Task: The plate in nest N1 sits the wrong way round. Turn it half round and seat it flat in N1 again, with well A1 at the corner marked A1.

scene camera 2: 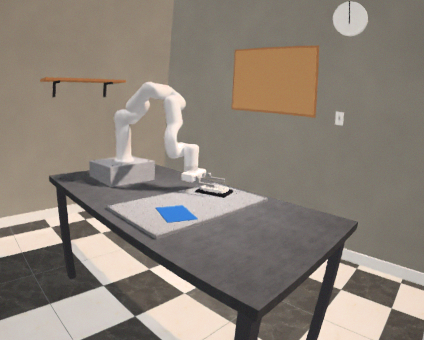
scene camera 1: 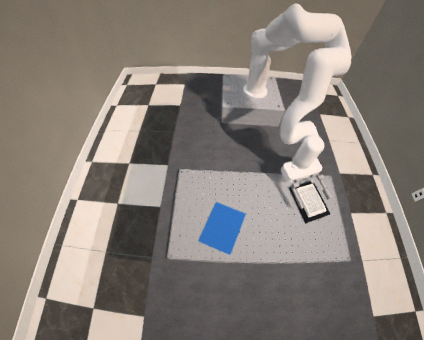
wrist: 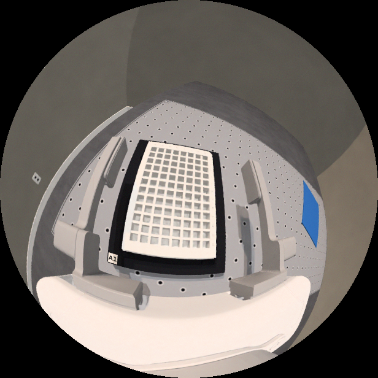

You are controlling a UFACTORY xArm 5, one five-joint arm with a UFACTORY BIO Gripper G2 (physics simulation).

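Note:
The white plate [scene camera 1: 312, 200] [scene camera 2: 215, 188] [wrist: 175, 200] with its grid of square wells lies in the black nest N1 [scene camera 1: 318, 216] [scene camera 2: 227, 193] [wrist: 170, 265]. The A1 label [wrist: 112, 258] is at the nest's near left corner in the wrist view. Which of the plate's wells is A1 cannot be made out. My gripper [scene camera 1: 308, 201] [scene camera 2: 220, 183] [wrist: 185, 172] is open, with one finger on either side of the plate's long sides. Gaps show between both fingers and the plate in the wrist view. The exact height of the fingertips is hard to tell.
The nest stands on a grey perforated board [scene camera 1: 260, 240] [scene camera 2: 145, 222] [wrist: 200, 117] on the dark table [scene camera 1: 260, 300] [scene camera 2: 260, 250]. A flat blue rectangle [scene camera 1: 222, 228] [scene camera 2: 176, 214] [wrist: 310, 212] lies on the same board, well to one side of the nest.

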